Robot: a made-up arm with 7 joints.
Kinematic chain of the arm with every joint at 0, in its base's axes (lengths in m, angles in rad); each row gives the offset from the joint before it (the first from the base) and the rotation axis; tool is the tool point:
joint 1: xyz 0 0 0.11 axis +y
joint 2: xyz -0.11 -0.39 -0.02 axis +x
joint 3: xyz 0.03 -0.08 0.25 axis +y
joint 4: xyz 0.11 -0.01 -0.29 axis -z
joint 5: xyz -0.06 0.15 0 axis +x
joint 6: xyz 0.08 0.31 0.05 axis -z
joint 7: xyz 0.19 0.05 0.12 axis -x
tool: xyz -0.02 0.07 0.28
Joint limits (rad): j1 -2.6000..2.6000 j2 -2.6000..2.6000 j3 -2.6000..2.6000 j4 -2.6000..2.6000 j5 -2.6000..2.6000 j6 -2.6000..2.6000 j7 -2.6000..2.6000
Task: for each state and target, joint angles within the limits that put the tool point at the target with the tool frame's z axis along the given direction. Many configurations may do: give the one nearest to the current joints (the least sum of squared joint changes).
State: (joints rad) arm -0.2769 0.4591 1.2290 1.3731 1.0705 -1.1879 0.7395
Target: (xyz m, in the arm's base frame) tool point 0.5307 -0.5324 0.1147 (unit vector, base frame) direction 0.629 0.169 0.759
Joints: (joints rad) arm -0.0829 0.5125 0.9459 1.8407 0.7189 -0.7997 0.7101
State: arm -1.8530 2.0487 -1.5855 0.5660 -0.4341 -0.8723 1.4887
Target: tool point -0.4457 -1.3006 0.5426 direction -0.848 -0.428 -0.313
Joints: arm -2.1799 1.9667 -1.4121 0.8936 -0.7318 -0.8206 1.2721
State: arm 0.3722 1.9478 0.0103 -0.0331 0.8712 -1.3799 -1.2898
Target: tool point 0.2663 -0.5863 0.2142 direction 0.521 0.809 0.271
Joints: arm 0.1021 1.7363 0.6989 -0.4656 0.9768 -1.1395 -1.5523
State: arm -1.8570 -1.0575 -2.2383 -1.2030 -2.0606 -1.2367 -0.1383
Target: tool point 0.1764 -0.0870 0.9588 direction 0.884 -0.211 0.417
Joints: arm -1.3912 -1.2923 -1.7750 -0.8759 -2.0824 -1.5247 -0.2064
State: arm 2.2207 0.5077 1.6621 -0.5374 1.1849 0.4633 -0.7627
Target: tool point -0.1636 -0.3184 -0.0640 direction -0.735 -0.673 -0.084
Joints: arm 2.5002 0.2636 1.4289 -0.3890 0.7185 0.1541 -0.2024
